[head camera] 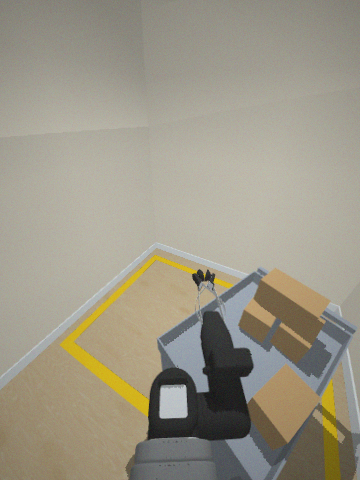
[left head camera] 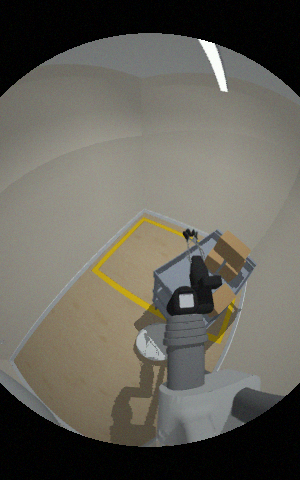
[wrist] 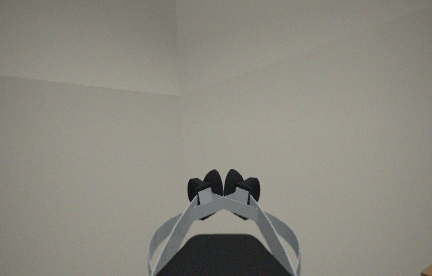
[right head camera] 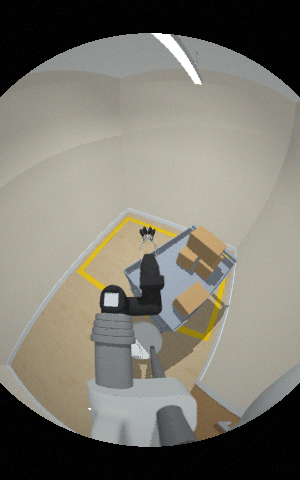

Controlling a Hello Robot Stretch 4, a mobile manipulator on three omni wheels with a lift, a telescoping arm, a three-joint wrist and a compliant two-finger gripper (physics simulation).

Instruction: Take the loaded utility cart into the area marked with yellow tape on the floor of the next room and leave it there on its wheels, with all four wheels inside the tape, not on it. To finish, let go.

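Frame: origin at the robot's base, x ahead, y left, z up, level; millimetres.
Seen in the pictures: gripper, between the fingertips: (head camera: 202, 271) (left head camera: 188, 229) (wrist: 223, 184) (right head camera: 146, 227); robot's base, origin of its link: (left head camera: 156, 340) (right head camera: 141, 339).
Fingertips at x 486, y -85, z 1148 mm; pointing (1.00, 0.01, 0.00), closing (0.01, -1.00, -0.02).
Observation:
Pixels of each thing's top centre, then the offset from my fingertips to it.
- large box, centre of its top: (head camera: 294, 289) (right head camera: 208, 238) (left head camera: 235, 243) dz -146, dx +48, dy -359 mm
- separate box, centre of its top: (head camera: 287, 398) (right head camera: 193, 296) (left head camera: 222, 297) dz -264, dx -236, dy -230 mm
The blue-grey utility cart (head camera: 185, 345) (left head camera: 172, 282) (right head camera: 167, 300) stands upright at an angle over part of the yellow tape rectangle (head camera: 107, 375) (left head camera: 125, 289) (right head camera: 92, 280). Its tray holds a large box (head camera: 292, 295) (right head camera: 206, 242) on two smaller boxes, and a separate box (head camera: 285, 405) (right head camera: 192, 300) nearer the robot. The near tape line runs beneath the cart in the head views. The wheels are hidden, so their places relative to the tape cannot be told. My gripper (head camera: 204, 277) (left head camera: 190, 234) (right head camera: 147, 232) (wrist: 223, 184) is shut with its fingertips together, empty, seen above the cart's left far side.
Two beige walls meet in a corner behind the tape, with a pale skirting board (head camera: 75, 310) (right head camera: 50, 290) close outside it. The right wall runs close to the cart's right end. My round base (right head camera: 147, 335) is close to the cart's near side. A brown surface shows at lower right in the right head view.

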